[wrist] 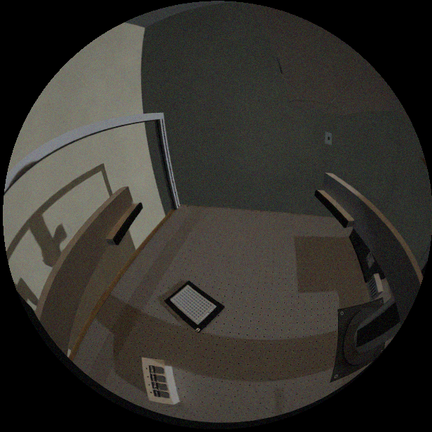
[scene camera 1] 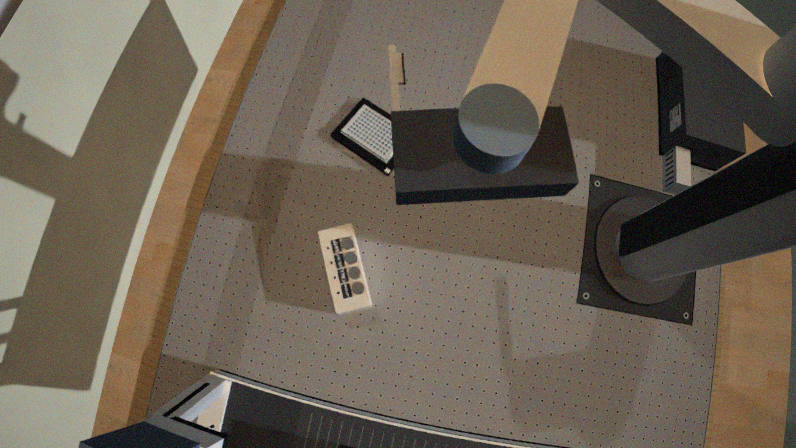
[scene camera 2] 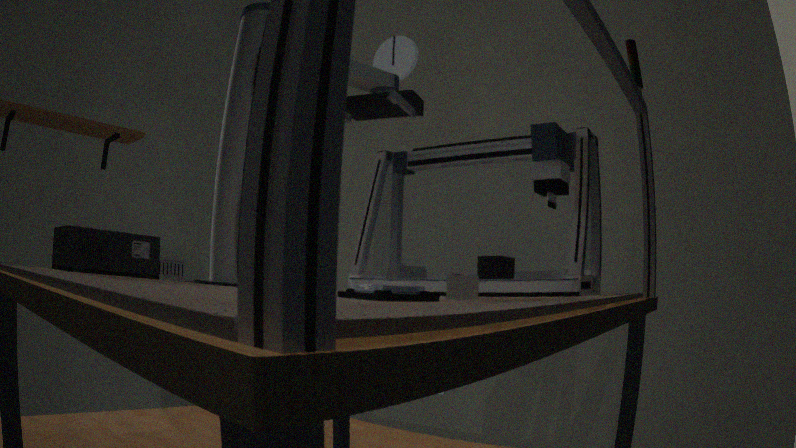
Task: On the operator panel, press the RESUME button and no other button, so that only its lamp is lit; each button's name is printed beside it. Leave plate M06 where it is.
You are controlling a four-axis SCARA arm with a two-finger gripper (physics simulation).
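Places are measured from the arm's base along level axes (x left, y up, z ahead), in metres.
Where they show: gripper, between the fingertips: (scene camera 1: 459,47) (scene camera 2: 356,97); arm's base, origin of its link: (scene camera 1: 640,250).
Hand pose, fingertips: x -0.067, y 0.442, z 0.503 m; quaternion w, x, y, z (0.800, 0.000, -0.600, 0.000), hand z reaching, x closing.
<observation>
Each offset is from my fingertips to the centre of the thing. "spot": to the spot under its first point. Level surfaces: height alone.
The operator panel @(dy -0.429 m) (scene camera 1: 328,283) (wrist: 148,382) is a pale box with several round grey buttons in a row, dark name labels beside them and small dark lamp dots. The names are too small to read, and no lamp looks lit. The plate @(dz +0.147, dx -0.058, dy -0.411 m) (scene camera 1: 365,131) (wrist: 192,303), white with many wells, lies in a black holder; its mark cannot be read, and the gripper body partly covers it in scene camera 1. My gripper (wrist: 229,185) is open and empty, its two fingers wide apart. It hangs high above the table, off to the side of the panel and near the plate in scene camera 1.
The arm's base plate (scene camera 1: 598,289) (wrist: 341,367) stands at the right, with a black box @(spot: dz -0.538, dx -0.298, dy -0.377 m) (scene camera 1: 669,105) (scene camera 2: 105,251) and a small pale vented block @(spot: dz -0.549, dx -0.122, dy -0.371 m) (scene camera 1: 676,169) (scene camera 2: 171,269) near it. A gantry machine (scene camera 2: 473,156) stands at the table's far end in scene camera 2.
</observation>
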